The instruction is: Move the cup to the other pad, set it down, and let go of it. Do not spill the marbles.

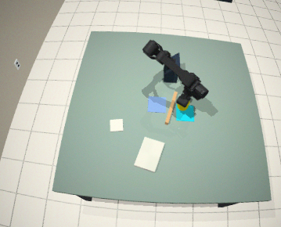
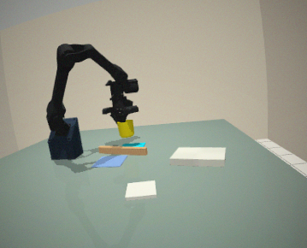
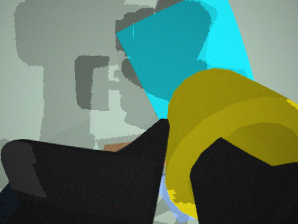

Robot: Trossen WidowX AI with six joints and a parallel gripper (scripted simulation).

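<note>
Right now the cyan pad is 10 cm below my gripper tip, 3 cm ahead of it and 2 cm to the left of it. Also, from my gripper tip: wooden bar (9 cm below, 7 cm to the right, 2 cm ahead); then cup (2 cm ahead, 1 cm to the right); then blue pad (17 cm to the right, 10 cm below).
</note>
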